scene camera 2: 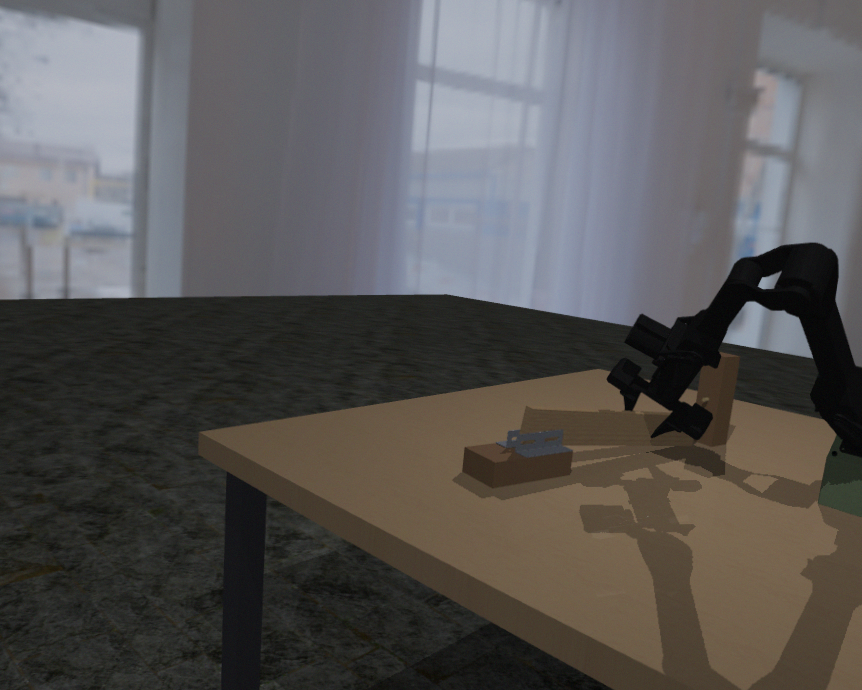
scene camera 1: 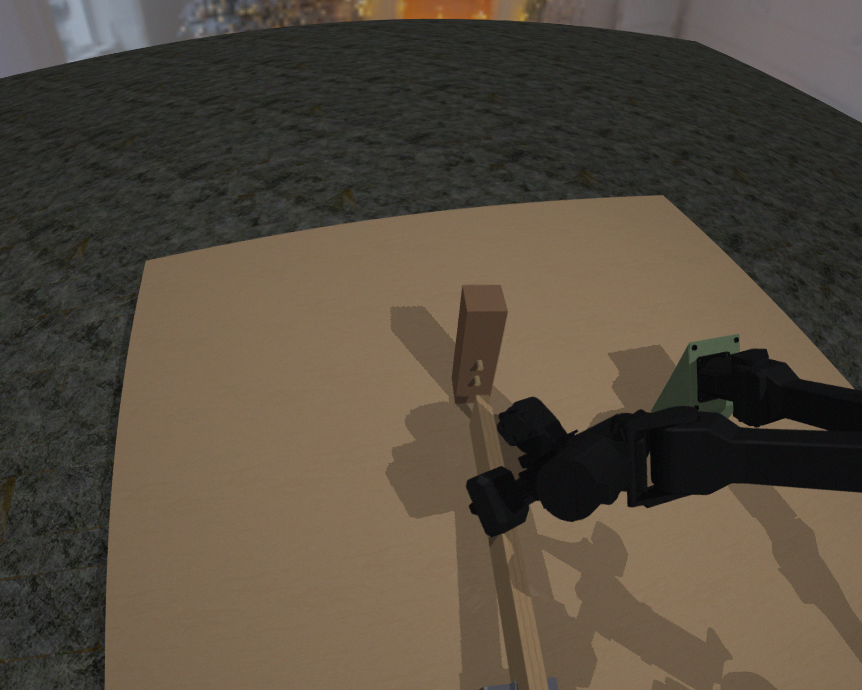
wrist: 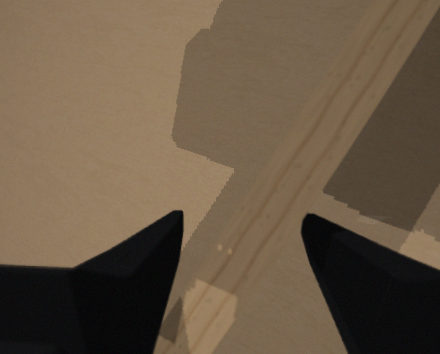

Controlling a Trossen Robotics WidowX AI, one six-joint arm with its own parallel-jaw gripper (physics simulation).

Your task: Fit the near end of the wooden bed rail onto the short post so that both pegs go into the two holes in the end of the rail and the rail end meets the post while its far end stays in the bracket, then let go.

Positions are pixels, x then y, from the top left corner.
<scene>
gripper: scene camera 2; scene camera 1; wrist 243, 221
same spot on short wooden post: (scene camera 2: 718, 384) = (scene camera 1: 496, 343)
same spot on gripper: (scene camera 1: 529, 498) = (scene camera 2: 643, 389)
</scene>
